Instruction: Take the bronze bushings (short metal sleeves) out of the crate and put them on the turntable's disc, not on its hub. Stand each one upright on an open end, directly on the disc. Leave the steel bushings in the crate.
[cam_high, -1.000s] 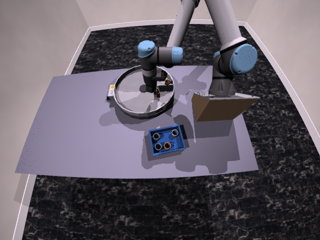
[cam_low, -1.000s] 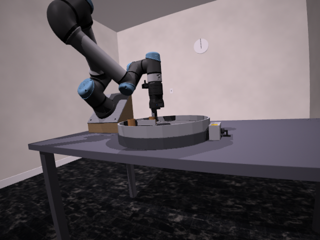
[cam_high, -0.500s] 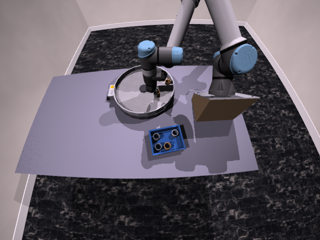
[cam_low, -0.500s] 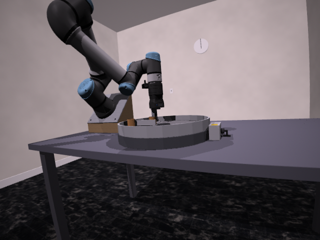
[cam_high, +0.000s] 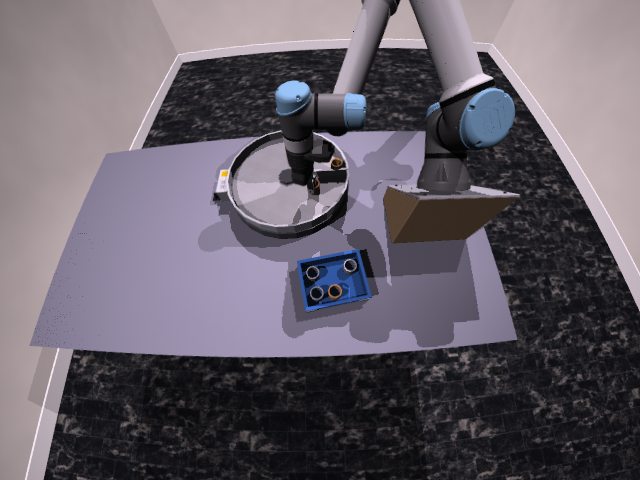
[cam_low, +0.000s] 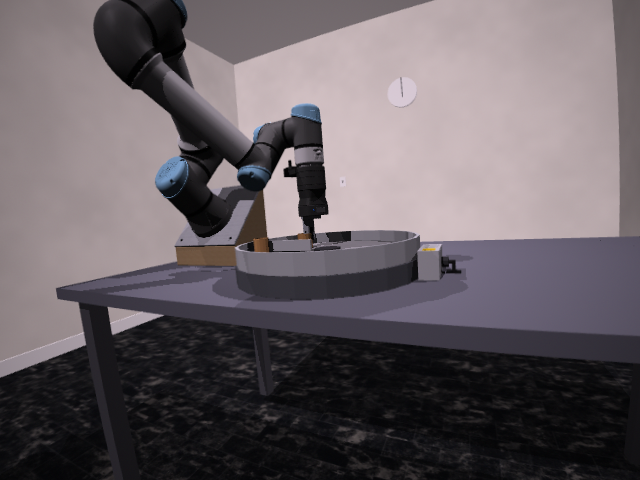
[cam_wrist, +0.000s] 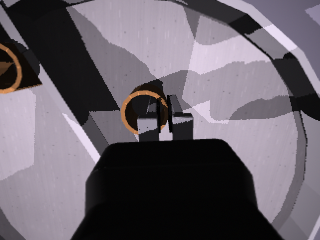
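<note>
Right now the blue crate is 2 cm behind my hand, 30 cm to the left of it and 7 cm below it. From my hand the other things lie so: turntable disc: 7 cm ahead, 9 cm to the right, 4 cm below.
</note>
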